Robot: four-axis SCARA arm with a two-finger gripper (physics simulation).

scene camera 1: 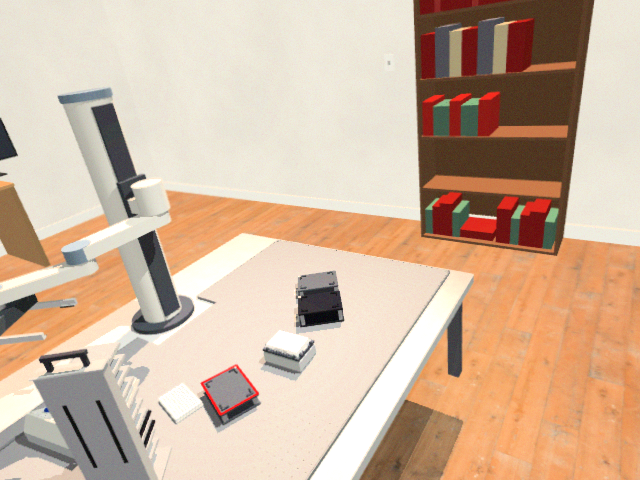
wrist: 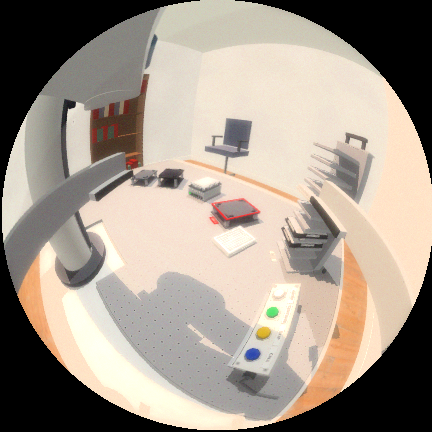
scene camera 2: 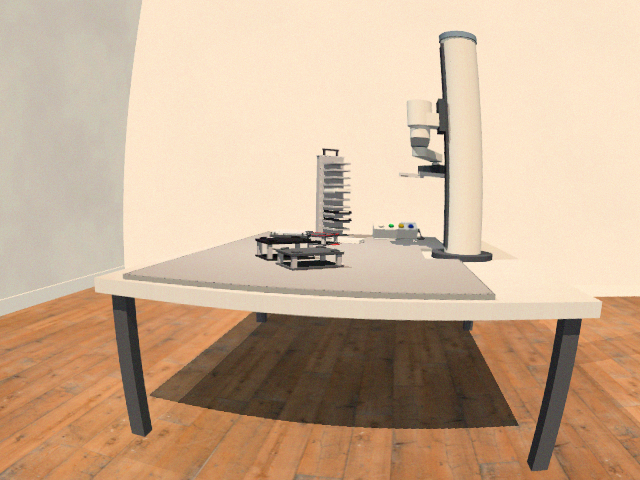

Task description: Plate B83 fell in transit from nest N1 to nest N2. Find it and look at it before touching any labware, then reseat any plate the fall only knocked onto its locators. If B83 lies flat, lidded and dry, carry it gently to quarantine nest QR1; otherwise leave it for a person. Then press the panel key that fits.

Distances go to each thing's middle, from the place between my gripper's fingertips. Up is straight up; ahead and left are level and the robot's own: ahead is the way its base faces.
Scene:
Right now my hand is 460 mm short of the white shaker station (scene camera 1: 298,364), 420 mm to the right of it and 280 mm above it.

